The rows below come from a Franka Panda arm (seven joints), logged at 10 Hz.
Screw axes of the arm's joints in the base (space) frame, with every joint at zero. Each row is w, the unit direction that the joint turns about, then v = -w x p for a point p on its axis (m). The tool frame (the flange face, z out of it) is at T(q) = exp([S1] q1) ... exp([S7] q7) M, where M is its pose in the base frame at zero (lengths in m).
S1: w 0 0 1 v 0 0 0
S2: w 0 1 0 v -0.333 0 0
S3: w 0 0 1 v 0 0 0
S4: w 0 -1 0 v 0.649 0 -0.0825
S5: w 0 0 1 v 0 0 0
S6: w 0 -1 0 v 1.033 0 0
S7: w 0 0 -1 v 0 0.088 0
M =
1 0 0 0.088
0 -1 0 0
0 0 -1 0.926
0 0 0 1
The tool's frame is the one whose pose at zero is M.
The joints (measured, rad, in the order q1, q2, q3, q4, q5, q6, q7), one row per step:
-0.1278 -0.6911 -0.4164 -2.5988 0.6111 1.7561 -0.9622
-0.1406 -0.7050 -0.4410 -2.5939 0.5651 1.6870 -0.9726
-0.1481 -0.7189 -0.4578 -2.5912 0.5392 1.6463 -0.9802
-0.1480 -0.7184 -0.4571 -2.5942 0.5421 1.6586 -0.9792
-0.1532 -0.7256 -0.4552 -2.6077 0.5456 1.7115 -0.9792
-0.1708 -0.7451 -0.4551 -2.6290 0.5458 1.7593 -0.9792
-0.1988 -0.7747 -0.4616 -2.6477 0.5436 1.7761 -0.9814
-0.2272 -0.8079 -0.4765 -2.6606 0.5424 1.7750 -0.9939
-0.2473 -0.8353 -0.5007 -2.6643 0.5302 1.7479 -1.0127
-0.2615 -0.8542 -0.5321 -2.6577 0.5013 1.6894 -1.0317
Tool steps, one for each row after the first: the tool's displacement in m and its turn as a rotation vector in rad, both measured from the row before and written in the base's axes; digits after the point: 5 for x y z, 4 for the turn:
-0.01318 -0.00661 -0.00003 0.0027 0.0222 0.0397
-0.00912 -0.00434 0.00144 0.0035 0.0066 0.0217
0.00101 -0.00040 -0.00086 -0.0023 -0.0035 -0.0089
0.00147 -0.00389 -0.00176 -0.0188 -0.0236 -0.0387
-0.00367 -0.00579 -0.00178 -0.0166 -0.0253 -0.0455
-0.00957 -0.00720 0.00072 -0.0029 -0.0234 -0.0370
-0.01202 -0.00805 0.00294 0.0053 -0.0320 -0.0254
-0.01279 -0.00721 0.00261 0.0092 -0.0237 0.0007
-0.01413 -0.00651 0.00148 0.0123 -0.0042 0.0270

